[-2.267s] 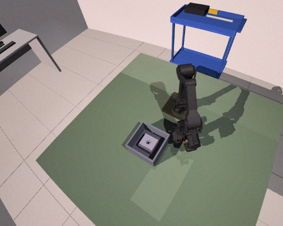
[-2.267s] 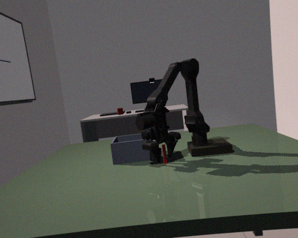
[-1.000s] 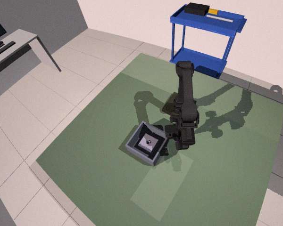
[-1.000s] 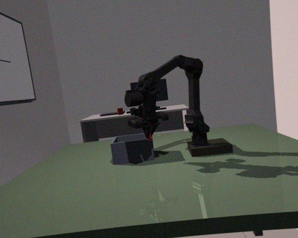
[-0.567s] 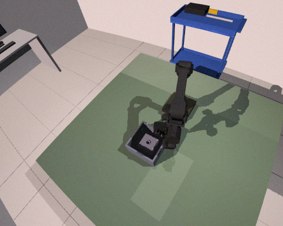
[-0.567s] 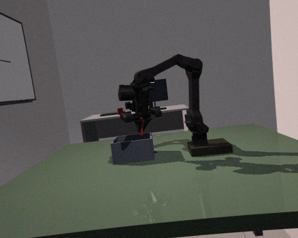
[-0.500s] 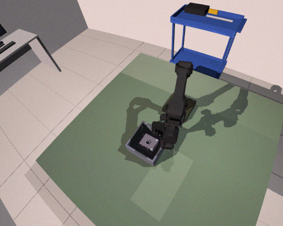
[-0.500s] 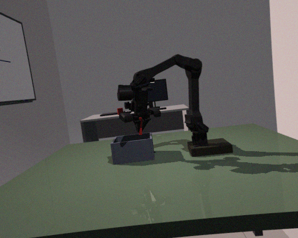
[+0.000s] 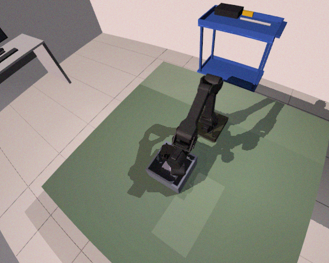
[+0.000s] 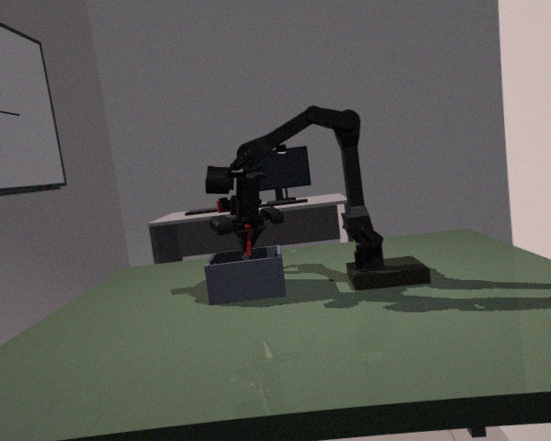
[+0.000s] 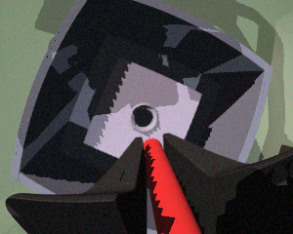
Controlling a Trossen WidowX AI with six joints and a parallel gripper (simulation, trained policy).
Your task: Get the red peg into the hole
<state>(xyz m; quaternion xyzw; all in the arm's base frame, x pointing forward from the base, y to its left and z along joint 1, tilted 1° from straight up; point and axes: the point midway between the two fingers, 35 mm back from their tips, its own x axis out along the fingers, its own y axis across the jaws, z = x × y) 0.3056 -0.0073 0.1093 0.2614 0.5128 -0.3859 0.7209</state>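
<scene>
My gripper tip is 3 cm below the red peg, 1 cm to the right of it and 1 cm past it. From my gripper tip the other things lie so: grey box: 8 cm below, 1 cm to the right, 1 cm ahead; then light plate: 7 cm below, 1 cm to the right, 1 cm ahead.
</scene>
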